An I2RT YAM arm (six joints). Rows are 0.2 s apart.
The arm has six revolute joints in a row. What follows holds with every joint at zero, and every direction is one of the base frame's. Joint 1 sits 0.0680 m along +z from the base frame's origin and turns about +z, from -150.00 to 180.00 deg. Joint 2 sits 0.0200 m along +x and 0.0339 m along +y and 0.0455 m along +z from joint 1 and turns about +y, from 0.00 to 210.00 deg. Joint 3 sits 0.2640 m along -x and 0.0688 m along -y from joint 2 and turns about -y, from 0.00 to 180.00 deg. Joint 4 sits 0.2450 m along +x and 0.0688 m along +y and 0.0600 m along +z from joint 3 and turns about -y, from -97.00 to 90.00 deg. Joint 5 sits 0.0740 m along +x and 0.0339 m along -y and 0.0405 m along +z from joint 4 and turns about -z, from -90.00 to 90.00 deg. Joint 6 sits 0.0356 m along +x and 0.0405 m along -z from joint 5 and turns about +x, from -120.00 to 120.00 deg. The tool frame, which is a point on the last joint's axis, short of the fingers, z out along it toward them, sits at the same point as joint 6; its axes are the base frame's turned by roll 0.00, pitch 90.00 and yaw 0.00 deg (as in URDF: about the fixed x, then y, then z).
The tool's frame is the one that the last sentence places.
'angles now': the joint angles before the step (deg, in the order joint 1, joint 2, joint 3, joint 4, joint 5, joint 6). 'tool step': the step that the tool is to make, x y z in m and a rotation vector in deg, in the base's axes. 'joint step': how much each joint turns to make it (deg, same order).
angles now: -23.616 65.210 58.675 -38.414 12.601 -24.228
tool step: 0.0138 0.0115 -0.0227 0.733 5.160 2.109
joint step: 4.077 3.237 -1.809 -0.176 2.223 0.648
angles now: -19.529 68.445 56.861 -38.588 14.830 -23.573
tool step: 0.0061 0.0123 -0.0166 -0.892 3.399 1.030
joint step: 3.599 1.493 -2.076 0.352 3.069 0.887
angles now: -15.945 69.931 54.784 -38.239 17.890 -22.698
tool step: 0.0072 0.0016 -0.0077 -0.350 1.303 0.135
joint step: 0.936 2.009 -0.153 0.919 1.025 0.258
